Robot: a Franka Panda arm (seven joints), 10 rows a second.
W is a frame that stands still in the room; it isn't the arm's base.
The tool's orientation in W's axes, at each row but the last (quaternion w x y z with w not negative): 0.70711 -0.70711 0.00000 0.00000; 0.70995 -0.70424 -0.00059 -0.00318; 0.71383 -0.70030 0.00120 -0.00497; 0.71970 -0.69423 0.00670 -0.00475; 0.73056 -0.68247 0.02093 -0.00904; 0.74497 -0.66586 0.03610 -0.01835; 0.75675 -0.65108 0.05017 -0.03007; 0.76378 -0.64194 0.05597 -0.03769
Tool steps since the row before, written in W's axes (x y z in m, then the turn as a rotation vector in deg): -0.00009 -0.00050 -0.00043 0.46 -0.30 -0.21; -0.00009 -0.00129 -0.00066 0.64 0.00 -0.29; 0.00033 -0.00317 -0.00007 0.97 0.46 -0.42; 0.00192 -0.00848 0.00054 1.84 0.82 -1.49; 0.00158 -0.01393 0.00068 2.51 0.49 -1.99; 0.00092 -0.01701 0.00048 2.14 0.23 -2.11; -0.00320 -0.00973 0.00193 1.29 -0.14 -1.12; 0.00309 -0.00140 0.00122 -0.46 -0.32 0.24
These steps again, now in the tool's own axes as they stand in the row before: -0.00009 0.00043 -0.00050 0.46 0.21 -0.30; -0.00009 0.00065 -0.00130 0.64 0.29 0.00; 0.00036 0.00001 -0.00317 0.96 0.43 0.46; 0.00205 -0.00085 -0.00842 1.83 1.51 0.80; 0.00215 -0.00165 -0.01377 2.52 1.98 0.46; 0.00219 -0.00241 -0.01673 2.18 2.08 0.16; -0.00217 -0.00331 -0.00964 1.34 1.06 -0.15; 0.00320 -0.00149 -0.00075 -0.42 -0.29 -0.33
